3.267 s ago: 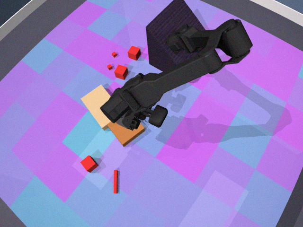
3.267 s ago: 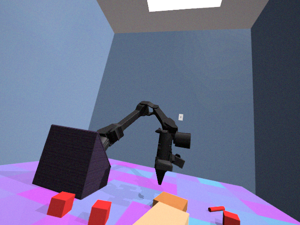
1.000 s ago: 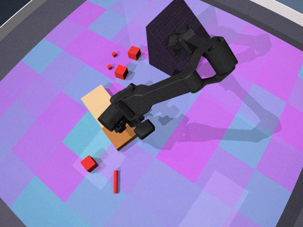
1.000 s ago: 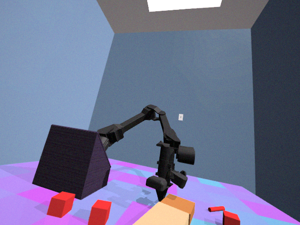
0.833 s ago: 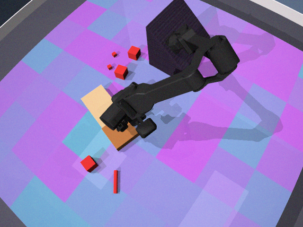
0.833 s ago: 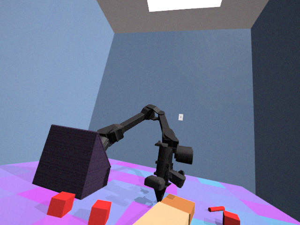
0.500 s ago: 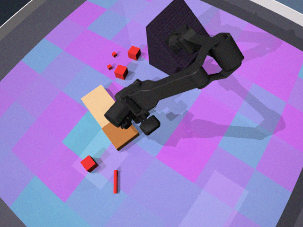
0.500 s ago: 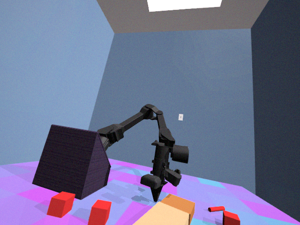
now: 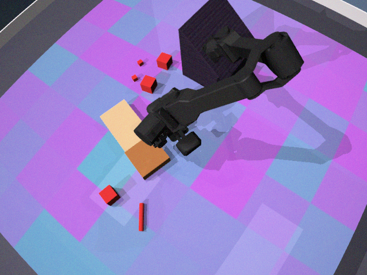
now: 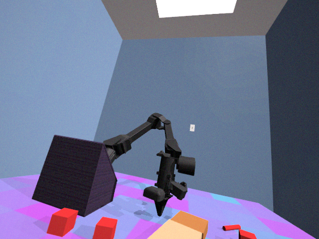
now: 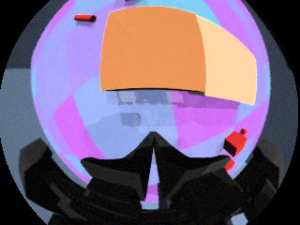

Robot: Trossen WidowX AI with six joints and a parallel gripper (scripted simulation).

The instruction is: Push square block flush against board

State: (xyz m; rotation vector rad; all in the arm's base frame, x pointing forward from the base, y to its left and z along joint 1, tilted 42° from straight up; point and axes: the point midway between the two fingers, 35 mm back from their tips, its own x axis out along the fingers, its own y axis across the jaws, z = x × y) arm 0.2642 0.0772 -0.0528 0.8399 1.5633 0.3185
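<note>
The orange square block is 100 mm ahead of my gripper tip, 30 mm to the right of it and 10 mm above it. Round my gripper tip: board: 150 mm to the right, 60 mm ahead, 10 mm above; then thin red rod: 260 mm ahead, 50 mm to the left.
</note>
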